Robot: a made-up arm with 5 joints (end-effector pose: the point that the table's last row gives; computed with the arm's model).
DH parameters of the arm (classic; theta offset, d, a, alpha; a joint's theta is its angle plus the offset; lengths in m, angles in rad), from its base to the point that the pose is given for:
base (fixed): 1.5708 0.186 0 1.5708
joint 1: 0.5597 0 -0.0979 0
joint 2: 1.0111 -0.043 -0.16 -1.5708
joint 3: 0 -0.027 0.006 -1.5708
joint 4: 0 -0.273 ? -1.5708
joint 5: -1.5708 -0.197 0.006 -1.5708
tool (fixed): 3.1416 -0.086 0 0
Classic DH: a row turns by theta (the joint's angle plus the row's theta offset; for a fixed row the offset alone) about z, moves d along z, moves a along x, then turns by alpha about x.
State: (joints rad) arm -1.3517 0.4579 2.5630 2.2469 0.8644
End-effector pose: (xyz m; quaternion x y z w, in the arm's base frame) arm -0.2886 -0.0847 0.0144 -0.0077 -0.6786 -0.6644 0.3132
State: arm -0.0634 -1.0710 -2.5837 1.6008 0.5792
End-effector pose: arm -0.1233 -0.4710 -0.0967 0.3219 -0.9122 -0.1359 0.2138
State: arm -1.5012 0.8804 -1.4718 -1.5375 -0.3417
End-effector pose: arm -0.2036 -0.3197 -0.1296 0.2226 0.1993 -0.6389 0.7089
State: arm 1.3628 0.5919 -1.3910 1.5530 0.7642
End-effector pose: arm 0.1946 0.3195 0.2662 -0.0928 0.1723 0.6417 0.7415
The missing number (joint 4, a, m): 0.087
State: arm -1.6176 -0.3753 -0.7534 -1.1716 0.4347
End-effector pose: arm 0.0087 -0.4275 0.5077 -0.2832 0.1797 -0.4392 0.8334
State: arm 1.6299 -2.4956 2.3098 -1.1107 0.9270
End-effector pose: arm -0.0653 0.0636 0.2388 -0.2973 -0.2709 0.7053 0.5837
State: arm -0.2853 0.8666 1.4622 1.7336 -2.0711
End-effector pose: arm -0.1843 -0.0582 0.4330 -0.7328 -0.6737 0.0370 0.0877
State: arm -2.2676 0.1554 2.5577 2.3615 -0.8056
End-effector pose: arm -0.3897 -0.1535 0.1695 0.2549 0.8045 0.0208 0.5361
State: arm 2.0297 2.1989 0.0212 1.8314 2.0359
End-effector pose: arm 0.1523 -0.0057 -0.0493 0.4901 0.3150 0.7921 0.1820
